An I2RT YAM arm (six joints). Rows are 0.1 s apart.
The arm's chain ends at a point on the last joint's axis. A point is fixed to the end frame.
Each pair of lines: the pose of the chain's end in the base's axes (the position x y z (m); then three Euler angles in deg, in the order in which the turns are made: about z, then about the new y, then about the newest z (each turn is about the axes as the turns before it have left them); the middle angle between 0 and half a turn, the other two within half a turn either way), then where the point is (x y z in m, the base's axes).
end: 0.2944 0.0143 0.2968 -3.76 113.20 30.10
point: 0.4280 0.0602 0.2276
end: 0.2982 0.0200 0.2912 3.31 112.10 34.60
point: 0.4280 0.0829 0.2285
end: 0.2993 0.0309 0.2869 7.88 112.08 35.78
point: 0.4241 0.1042 0.2253
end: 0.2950 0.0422 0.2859 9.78 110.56 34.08
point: 0.4183 0.1195 0.2263
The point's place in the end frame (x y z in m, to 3 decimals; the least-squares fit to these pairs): 0.038 0.041 0.147
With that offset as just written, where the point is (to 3 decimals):
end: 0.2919 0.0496 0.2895 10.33 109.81 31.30
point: 0.414 0.128 0.229
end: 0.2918 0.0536 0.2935 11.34 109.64 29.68
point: 0.413 0.133 0.232
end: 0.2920 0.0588 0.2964 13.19 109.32 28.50
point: 0.410 0.142 0.235
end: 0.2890 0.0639 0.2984 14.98 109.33 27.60
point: 0.404 0.151 0.236
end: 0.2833 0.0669 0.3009 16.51 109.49 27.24
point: 0.396 0.156 0.238
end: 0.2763 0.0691 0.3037 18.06 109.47 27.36
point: 0.387 0.162 0.241
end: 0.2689 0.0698 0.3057 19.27 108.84 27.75
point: 0.378 0.165 0.244
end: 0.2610 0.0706 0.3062 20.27 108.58 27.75
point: 0.369 0.168 0.246
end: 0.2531 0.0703 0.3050 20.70 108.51 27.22
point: 0.360 0.168 0.244
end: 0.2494 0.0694 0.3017 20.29 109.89 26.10
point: 0.355 0.166 0.237
